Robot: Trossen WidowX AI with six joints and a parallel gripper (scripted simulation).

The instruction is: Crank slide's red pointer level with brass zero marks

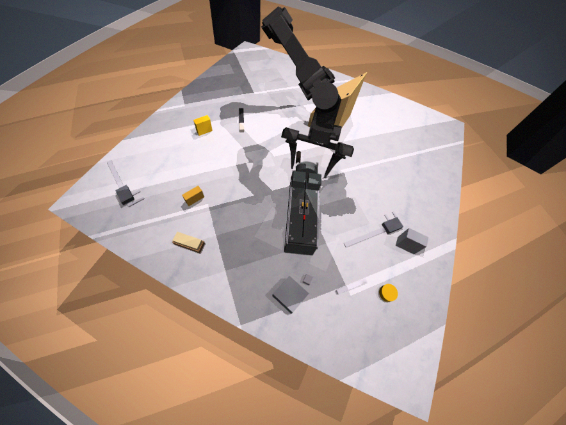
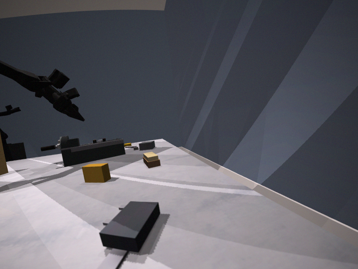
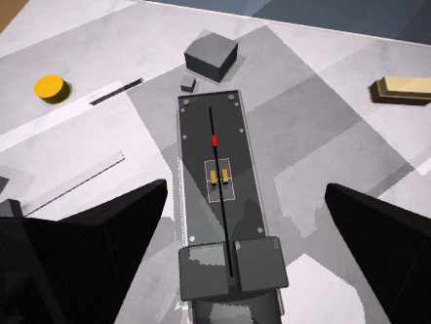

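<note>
Right now the dark brown crank handle is 120 mm behind my gripper tip, 100 mm below it and 80 mm to the right of it. Also, from my gripper tip: tan block: 290 mm ahead, 220 mm to the right, 170 mm below; then yellow disc: 370 mm to the left, 180 mm below, 110 mm ahead; then red pointer: 110 mm below, 70 mm ahead, 40 mm to the left.
</note>
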